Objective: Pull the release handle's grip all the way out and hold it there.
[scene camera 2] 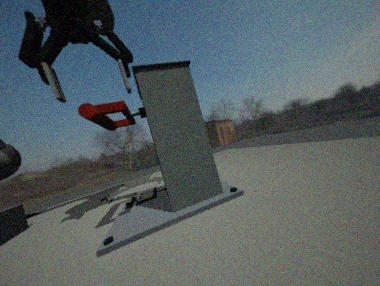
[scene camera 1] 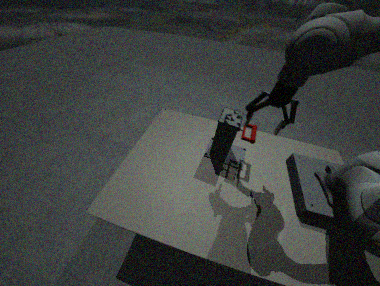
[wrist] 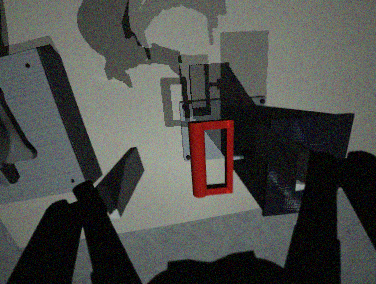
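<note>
The release handle's red rectangular grip point(scene camera 1: 255, 134) point(scene camera 2: 89, 111) point(wrist: 198, 162) stands out from the side of the upright post point(scene camera 1: 225, 144) point(scene camera 2: 177, 132) point(wrist: 239, 125). A short thin rod point(scene camera 2: 137, 114) joins it to the post. My gripper point(scene camera 1: 263, 126) point(scene camera 2: 96, 96) point(wrist: 196, 149) is open and empty. In scene camera 2, its fingertips hang a little above the grip, one beyond the grip's outer end and one close to the post's upper edge. In the wrist view, the grip shows between the fingers; the right fingertip blends into the dark post and is hard to make out.
The post stands on a flat bolted plate point(scene camera 2: 160, 218) on the pale table point(scene camera 1: 145, 180). A grey box-like block point(scene camera 1: 311, 187) point(wrist: 37, 130) lies on the table on the arm's base side. Shadows of the arm and the handle fall across the table.
</note>
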